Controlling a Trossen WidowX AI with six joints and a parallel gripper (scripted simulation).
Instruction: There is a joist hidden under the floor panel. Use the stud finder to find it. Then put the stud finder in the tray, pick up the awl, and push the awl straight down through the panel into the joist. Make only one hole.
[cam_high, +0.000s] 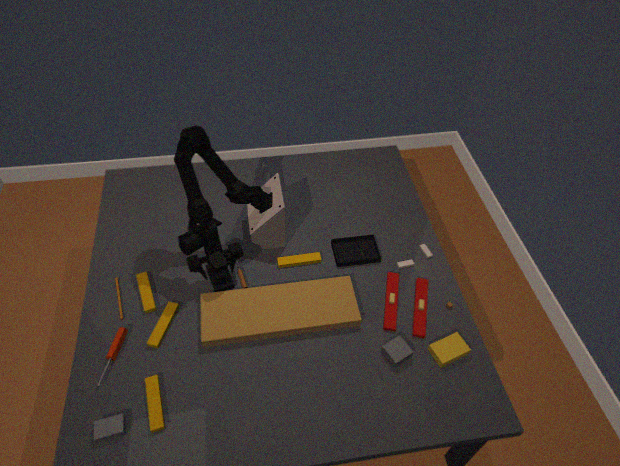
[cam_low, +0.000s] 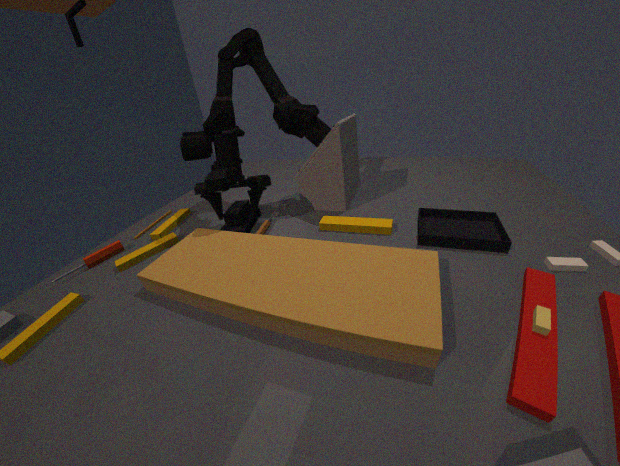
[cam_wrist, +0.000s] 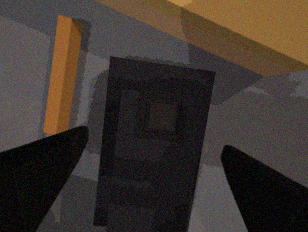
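Now: gripper tip 10 mm below the stud finder. The rest, counted from my gripper tip: thin orange stick (70 mm ahead, 340 mm to the right, 30 mm below); then square indicator light (20 mm ahead, 10 mm to the left, 30 mm above); then awl (30 mm behind, 70 mm to the left, 20 mm below).
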